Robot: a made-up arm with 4 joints.
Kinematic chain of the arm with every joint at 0, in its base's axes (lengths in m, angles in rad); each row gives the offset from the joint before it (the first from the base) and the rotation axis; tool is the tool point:
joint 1: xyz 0 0 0.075 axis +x
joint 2: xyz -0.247 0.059 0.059 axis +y
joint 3: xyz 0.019 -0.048 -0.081 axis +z
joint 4: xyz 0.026 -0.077 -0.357 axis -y
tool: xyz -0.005 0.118 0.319
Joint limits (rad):
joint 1: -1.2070..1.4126
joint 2: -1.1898..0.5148
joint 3: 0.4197..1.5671
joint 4: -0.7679..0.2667
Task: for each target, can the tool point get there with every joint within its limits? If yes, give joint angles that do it. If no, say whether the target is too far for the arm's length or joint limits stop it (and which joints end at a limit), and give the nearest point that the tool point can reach.
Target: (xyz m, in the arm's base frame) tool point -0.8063 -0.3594 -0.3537
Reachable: no: joint limits stop it (at a limit: joint 1, joint 2, joint 3, joint 4) | nearest point -0.3663 -0.0112 -0.2023 | short by 0.581 m
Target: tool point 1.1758 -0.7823 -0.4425
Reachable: no: too far | nearest point 0.0042 -0.0530 -0.1034 | short by 1.421 m
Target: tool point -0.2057 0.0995 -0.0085
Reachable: yes | joints 0.0470 0.3119 0.5175 -0.2454
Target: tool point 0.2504 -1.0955 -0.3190
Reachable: no: too far | nearest point -0.1323 -0.1558 -0.1426 | short by 1.030 m
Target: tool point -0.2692 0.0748 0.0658
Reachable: yes | joints 0.7689 0.1820 0.6115 0.0507
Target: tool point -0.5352 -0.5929 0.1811
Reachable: no: joint limits stop it (at a limit: joint 3, joint 4) | nearest point -0.3132 -0.0757 0.0885 | short by 0.570 m
